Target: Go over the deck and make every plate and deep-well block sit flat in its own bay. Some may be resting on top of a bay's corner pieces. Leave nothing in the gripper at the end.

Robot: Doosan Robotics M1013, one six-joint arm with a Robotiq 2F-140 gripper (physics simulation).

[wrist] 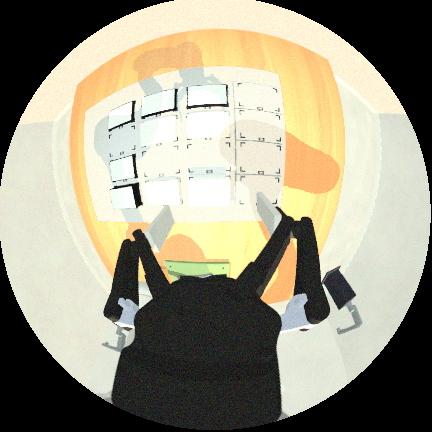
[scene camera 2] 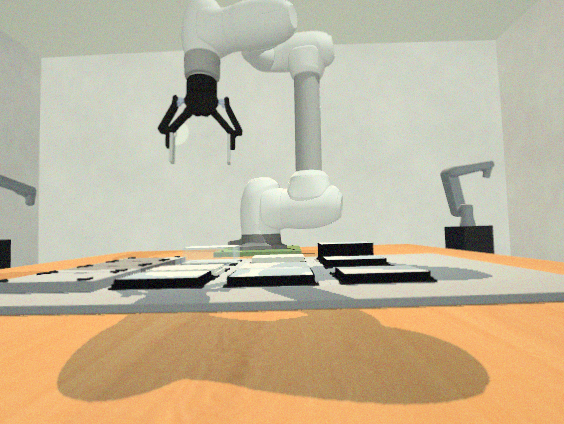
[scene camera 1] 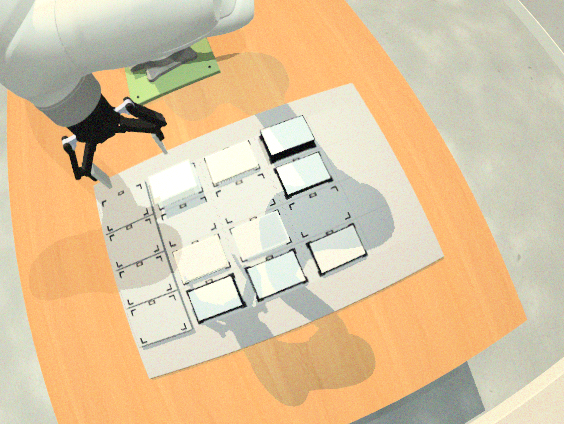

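Seen in the pictures: gripper, fingertip midpoint: [wrist: 212, 207] [scene camera 2: 200, 162] [scene camera 1: 136, 165]; arm's base, origin of the base link: [scene camera 2: 261, 248].
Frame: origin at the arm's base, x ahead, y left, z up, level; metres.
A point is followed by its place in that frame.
Observation:
My gripper [scene camera 1: 137, 169] @[z 0.238, x 0.503, y -0.176 m] [scene camera 2: 200, 163] @[z 0.238, x 0.503, y -0.176 m] [wrist: 212, 207] @[z 0.238, x 0.503, y -0.176 m] is open and empty, high above the deck [scene camera 1: 400, 225] @[z -0.009, x 0.877, y 0.304 m] [scene camera 2: 450, 298] @[z -0.011, x 0.983, y 0.142 m]. A clear tall block [scene camera 1: 173, 181] @[z 0.033, x 0.476, y -0.149 m] [scene camera 2: 212, 252] @[z 0.021, x 0.514, y -0.150 m] [wrist: 209, 190] @[z 0.033, x 0.479, y -0.156 m] stands in the back row. Its top edge looks slightly sloped in scene camera 2. Beside it are a white plate [scene camera 1: 232, 162] @[z 0.006, x 0.502, y 0.011 m] [wrist: 162, 192] @[z 0.006, x 0.497, y 0.005 m] and a tall black-sided block [scene camera 1: 287, 135] @[z 0.033, x 0.523, y 0.170 m] [scene camera 2: 345, 249] @[z 0.019, x 0.561, y 0.161 m]. A black-edged plate [scene camera 1: 303, 173] @[z 0.006, x 0.628, y 0.155 m] and two pale plates [scene camera 1: 260, 235] @[z 0.006, x 0.711, y -0.022 m] [scene camera 1: 201, 259] @[z 0.006, x 0.688, y -0.181 m] lie farther forward. Three black-edged plates [scene camera 1: 216, 298] @[z 0.006, x 0.791, y -0.195 m] [scene camera 1: 276, 275] @[z 0.006, x 0.816, y -0.038 m] [scene camera 1: 337, 249] @[z 0.006, x 0.839, y 0.122 m] form the front row and look flat. Corner contact under the pale pieces cannot be made out.
A raised strip of marked bays [scene camera 1: 159, 320] @[z 0.006, x 0.770, y -0.360 m] runs along the deck's left side in scene camera 1. A green board [scene camera 1: 175, 80] @[z -0.002, x 0.135, y -0.013 m] [wrist: 200, 267] @[z -0.001, x 0.132, y -0.045 m] with a grey object lies behind the deck on the wooden table [scene camera 1: 425, 300] @[z -0.018, x 1.085, y 0.257 m]. The white arm reaches over the table's back left.

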